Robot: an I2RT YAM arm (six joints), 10 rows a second.
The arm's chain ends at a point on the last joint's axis. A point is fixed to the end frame.
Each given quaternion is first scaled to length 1.
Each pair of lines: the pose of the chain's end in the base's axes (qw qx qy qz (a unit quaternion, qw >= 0); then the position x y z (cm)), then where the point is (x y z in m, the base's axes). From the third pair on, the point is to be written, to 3 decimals.
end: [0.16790 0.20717 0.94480 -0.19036 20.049 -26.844 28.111]
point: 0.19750 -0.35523 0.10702
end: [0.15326 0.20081 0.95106 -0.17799 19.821 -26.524 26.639]
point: 0.19159 -0.34689 0.08993
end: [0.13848 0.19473 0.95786 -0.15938 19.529 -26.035 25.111]
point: 0.185 -0.335 0.072
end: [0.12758 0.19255 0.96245 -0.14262 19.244 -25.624 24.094]
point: 0.180 -0.324 0.059
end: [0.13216 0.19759 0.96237 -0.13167 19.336 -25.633 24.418]
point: 0.183 -0.320 0.061
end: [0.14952 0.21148 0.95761 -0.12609 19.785 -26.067 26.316]
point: 0.194 -0.323 0.079
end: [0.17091 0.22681 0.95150 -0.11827 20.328 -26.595 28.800]
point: 0.207 -0.327 0.103
